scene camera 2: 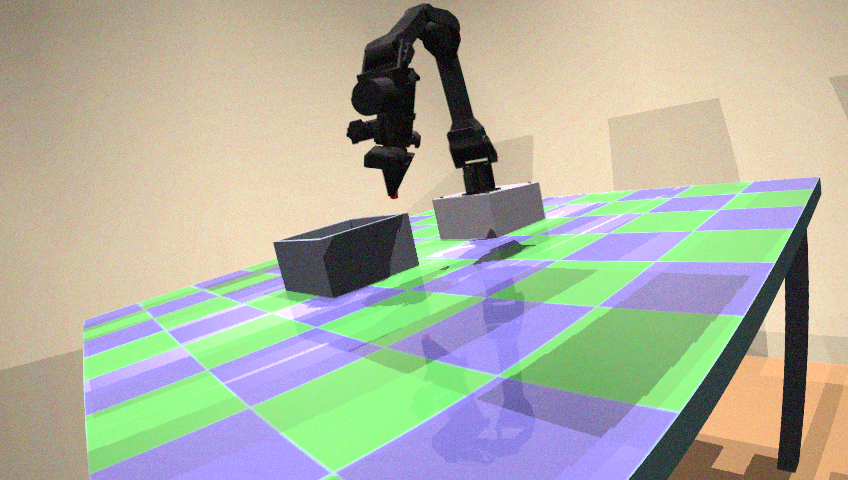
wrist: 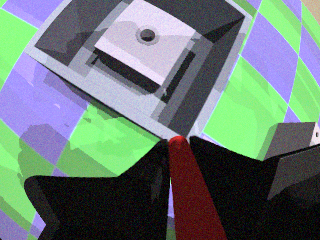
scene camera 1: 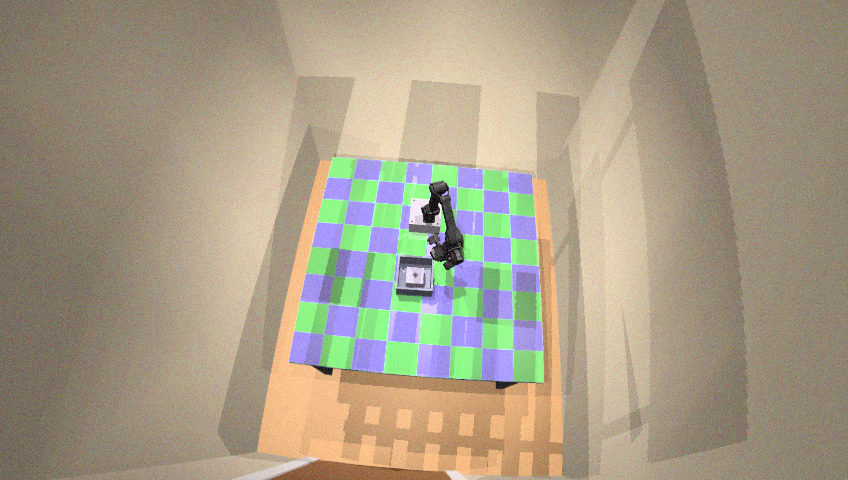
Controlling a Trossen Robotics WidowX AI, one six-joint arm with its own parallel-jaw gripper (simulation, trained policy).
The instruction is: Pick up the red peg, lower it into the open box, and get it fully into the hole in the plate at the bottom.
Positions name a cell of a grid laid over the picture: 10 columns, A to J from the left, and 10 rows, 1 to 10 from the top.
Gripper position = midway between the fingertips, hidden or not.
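Observation:
Through scene camera 1 I can see a dark grey box (scene camera 1: E6). My gripper (scene camera 2: E5) is there for me to see as well. As for the wrist view, the box appears in the wrist view (wrist: C2), and so does my gripper, in the wrist view (wrist: F7).

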